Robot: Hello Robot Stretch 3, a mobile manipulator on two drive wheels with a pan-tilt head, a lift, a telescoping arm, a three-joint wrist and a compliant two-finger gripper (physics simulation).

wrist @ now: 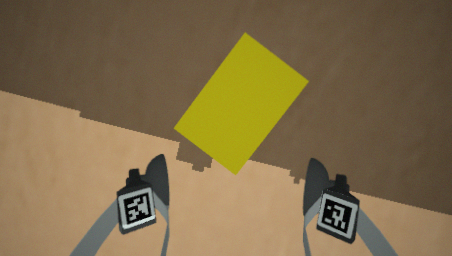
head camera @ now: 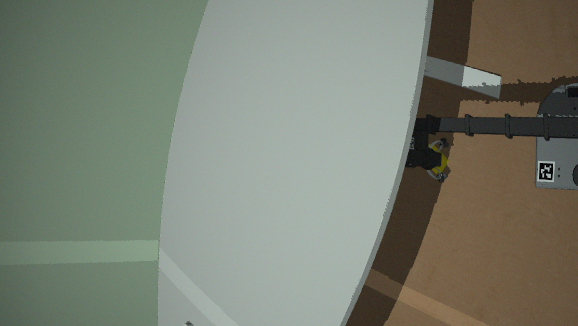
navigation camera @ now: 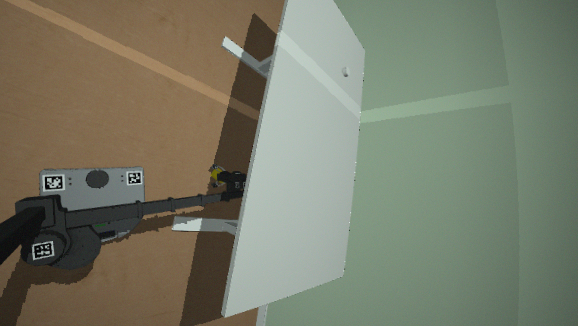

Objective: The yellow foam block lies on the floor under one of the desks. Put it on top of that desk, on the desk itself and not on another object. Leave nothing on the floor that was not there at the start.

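Frame: origin at the robot's base, x back, y right, z up, level; metres.
Seen in the pictures: gripper, between the fingertips: [head camera: 444, 160] [navigation camera: 213, 175]; robot's base, origin of its link: [navigation camera: 97, 178].
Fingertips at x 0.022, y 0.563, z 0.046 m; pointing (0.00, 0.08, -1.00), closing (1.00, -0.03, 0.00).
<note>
Pixels of each thing's top centre, then the offset from my fingertips to it. "spot": a spot on its surface instead. Level surfaces: height alone.
- yellow foam block, centre of its top: [head camera: 432, 158] dx +0.004, dy +0.054, dz -0.001 m
- white desk, height of its surface: dz +0.674 m
- desk foot, a spot on its surface: [head camera: 462, 76] spot: dx +0.301, dy -0.080, dz -0.021 m
- small object, centre of its top: [navigation camera: 348, 71] dx -0.596, dy +0.487, dz +0.698 m
The yellow foam block [head camera: 444, 163] [navigation camera: 217, 174] [wrist: 241, 103] lies on the floor near the desk's front edge. In the wrist view it is at the upper middle, turned diagonally to the fingers, mostly in the desk's shadow. My gripper [head camera: 441, 160] [navigation camera: 215, 176] [wrist: 235, 175] is open above the floor, with no block gripped. In the wrist view the block shows beyond the fingertips, its near corner just ahead of the gap between them; the height between them is hard to tell. The white desk [head camera: 295, 150] [navigation camera: 300, 155] overlaps part of my wrist from above in the head and navigation views.
A desk foot [head camera: 462, 76] [navigation camera: 192, 224] stands beside my arm [head camera: 487, 125] [navigation camera: 172, 204]. Another foot [navigation camera: 245, 57] is farther along. A small object [head camera: 188, 323] [navigation camera: 345, 71] sits near the desk's back edge. A green wall [head camera: 85, 125] [navigation camera: 425, 190] stands behind.
</note>
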